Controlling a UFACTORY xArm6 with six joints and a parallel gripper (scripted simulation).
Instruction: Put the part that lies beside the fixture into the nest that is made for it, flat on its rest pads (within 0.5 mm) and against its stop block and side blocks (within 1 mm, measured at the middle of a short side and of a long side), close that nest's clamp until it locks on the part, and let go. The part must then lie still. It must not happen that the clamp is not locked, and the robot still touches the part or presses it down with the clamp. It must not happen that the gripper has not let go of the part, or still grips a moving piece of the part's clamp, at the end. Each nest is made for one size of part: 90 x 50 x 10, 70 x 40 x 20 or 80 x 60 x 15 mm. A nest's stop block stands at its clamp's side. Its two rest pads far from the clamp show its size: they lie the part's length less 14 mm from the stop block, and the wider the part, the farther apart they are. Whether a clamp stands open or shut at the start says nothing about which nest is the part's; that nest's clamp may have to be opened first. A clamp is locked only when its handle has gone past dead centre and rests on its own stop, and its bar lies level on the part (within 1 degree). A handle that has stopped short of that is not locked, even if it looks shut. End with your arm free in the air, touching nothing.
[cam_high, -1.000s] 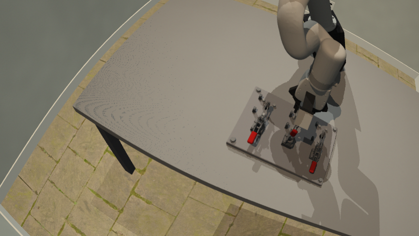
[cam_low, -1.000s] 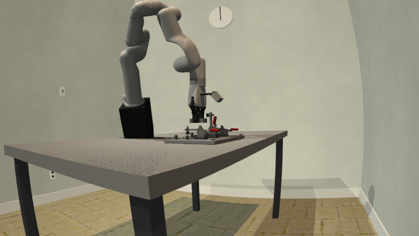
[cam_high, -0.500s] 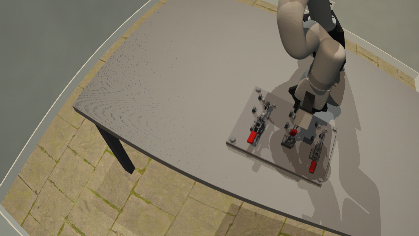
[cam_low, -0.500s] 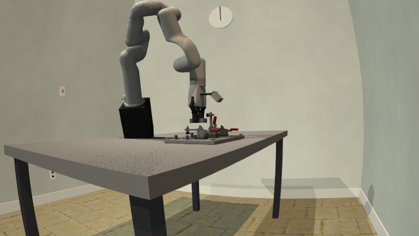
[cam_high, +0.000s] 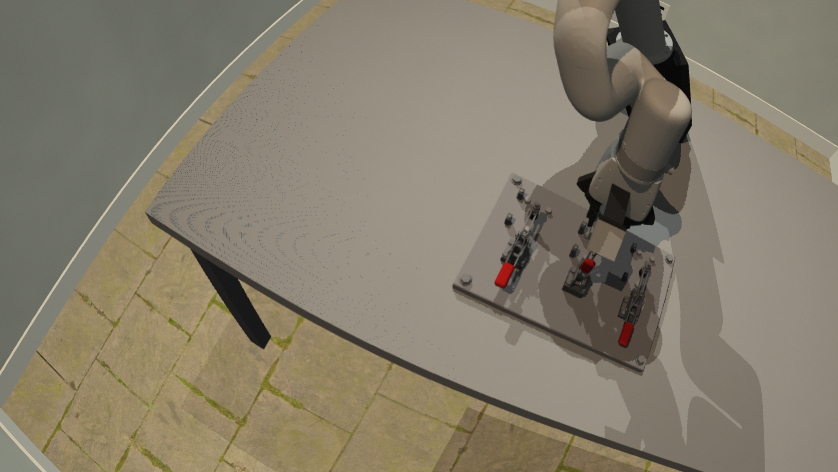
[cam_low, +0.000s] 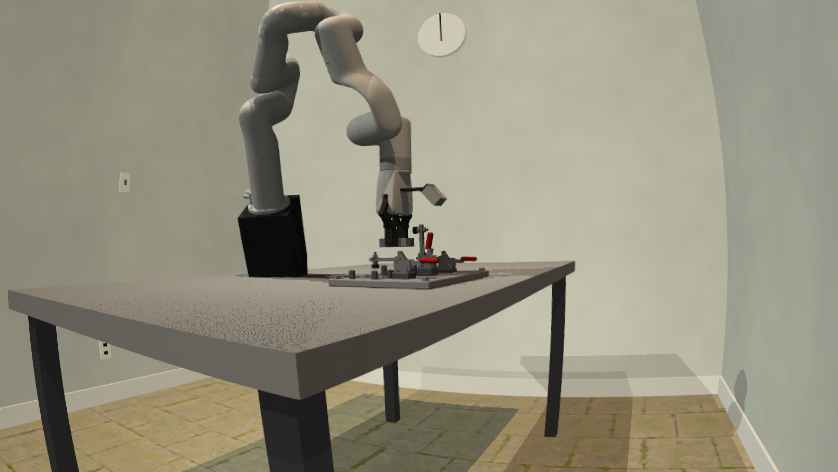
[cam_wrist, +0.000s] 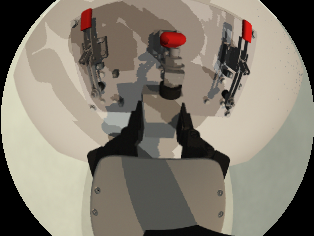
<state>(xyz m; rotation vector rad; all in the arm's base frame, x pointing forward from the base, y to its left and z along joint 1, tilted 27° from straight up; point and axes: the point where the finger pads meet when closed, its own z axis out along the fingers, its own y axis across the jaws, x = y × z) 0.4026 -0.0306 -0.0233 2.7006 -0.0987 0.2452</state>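
The fixture plate is 90 mm below my hand, 50 mm ahead of it and 10 mm to the right of it. Round my hand: toggle clamp (120 mm to the right, 60 mm ahead, 50 mm below); grey part (10 mm below).
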